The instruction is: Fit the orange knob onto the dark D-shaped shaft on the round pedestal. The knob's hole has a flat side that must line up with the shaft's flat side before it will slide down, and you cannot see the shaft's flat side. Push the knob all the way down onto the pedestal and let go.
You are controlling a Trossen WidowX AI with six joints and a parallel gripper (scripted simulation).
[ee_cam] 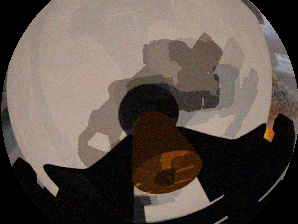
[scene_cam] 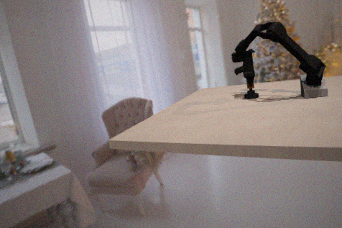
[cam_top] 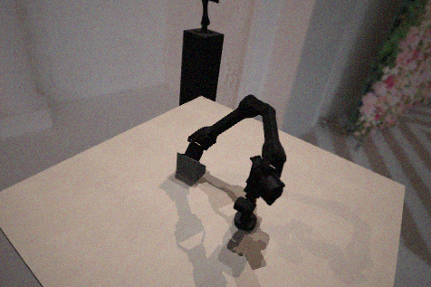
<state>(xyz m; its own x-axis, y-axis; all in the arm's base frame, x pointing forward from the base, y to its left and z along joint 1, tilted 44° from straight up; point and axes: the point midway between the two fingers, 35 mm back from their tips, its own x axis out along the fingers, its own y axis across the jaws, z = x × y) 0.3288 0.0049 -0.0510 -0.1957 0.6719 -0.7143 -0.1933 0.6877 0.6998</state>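
My gripper tip is now 20 mm below the orange knob. Round my gripper tip: dark round pedestal: 40 mm below.
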